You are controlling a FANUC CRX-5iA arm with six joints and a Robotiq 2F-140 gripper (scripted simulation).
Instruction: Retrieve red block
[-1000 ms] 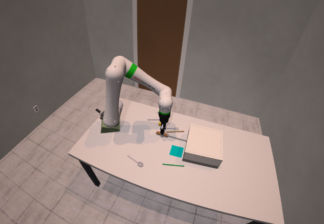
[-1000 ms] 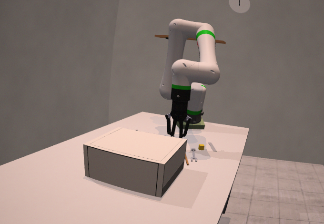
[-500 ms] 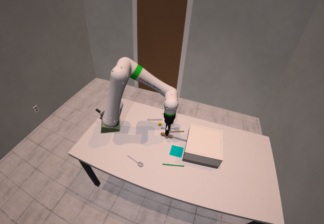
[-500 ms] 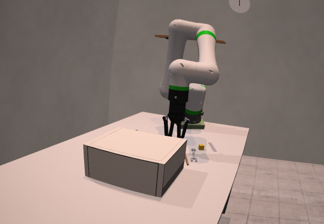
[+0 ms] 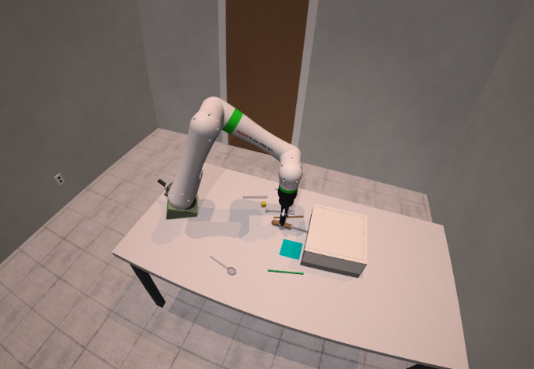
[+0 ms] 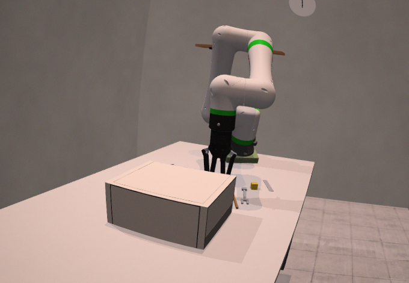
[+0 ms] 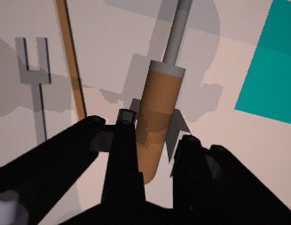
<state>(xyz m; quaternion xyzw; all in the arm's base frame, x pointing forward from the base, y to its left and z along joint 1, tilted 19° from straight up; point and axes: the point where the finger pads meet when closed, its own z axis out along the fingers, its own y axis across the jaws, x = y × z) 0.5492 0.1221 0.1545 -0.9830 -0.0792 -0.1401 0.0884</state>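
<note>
The teal square lies 110 mm to the right of my hand, 100 mm ahead of it and 40 mm below it. Round my hand: brown stick (80 mm to the left, 30 mm below); then hook tool (130 mm ahead, 20 mm below, 10 mm to the right); then grey wrench (100 mm to the left, 60 mm behind, 30 mm below).
</note>
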